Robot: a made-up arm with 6 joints. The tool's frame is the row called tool.
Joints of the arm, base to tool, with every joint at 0 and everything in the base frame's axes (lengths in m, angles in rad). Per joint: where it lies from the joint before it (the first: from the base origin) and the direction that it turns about. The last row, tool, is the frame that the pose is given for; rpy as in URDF.
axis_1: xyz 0 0 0.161 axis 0 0 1
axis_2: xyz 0 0 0 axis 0.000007 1 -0.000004
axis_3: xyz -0.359 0 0.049 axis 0.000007 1 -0.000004
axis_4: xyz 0.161 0 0.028 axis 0.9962 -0.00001 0.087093
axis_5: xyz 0 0 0 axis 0.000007 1 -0.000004
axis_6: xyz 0.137 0 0.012 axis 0.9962 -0.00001 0.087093
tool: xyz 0 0 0 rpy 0 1.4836 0
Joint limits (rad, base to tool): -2.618..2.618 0..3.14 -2.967..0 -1.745..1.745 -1.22..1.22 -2.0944..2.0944
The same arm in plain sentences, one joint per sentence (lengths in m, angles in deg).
The arm has six revolute joints in a row. What follows holds with every joint at zero, and every direction is one of the base frame's. The first joint sits 0.161 m along +z from the base frame's origin and rotates about +z, from -150 to 150 deg. The second joint sits at the same point as the first joint and rotates about +y, from 0 to 179.91 deg. The third joint sits 0.359 m along -x and 0.049 m along +z from the second joint and rotates about +y, from -170 to 0 deg. The fourth joint sits 0.161 m along +x and 0.028 m along +z from the third joint and rotates about the direction (0.9962, 0, 0.0871), from -99.98 to 99.98 deg. The fifth joint sits at the same point as the fourth joint and rotates about +y, from -69.9 to 69.9 deg. The sixth joint sits 0.137 m along +x and 0.012 m along +z from the fifth joint and rotates about the direction (0.9962, 0, 0.0871), from -120 to 120 deg. The tool frame, which is the frame that the pose is given for, sits at the same point as the sixth joint; its axes are the base frame's turned by roll 0, pitch 85 and yaw 0 deg (as in URDF: about the fixed x, then y, then z).
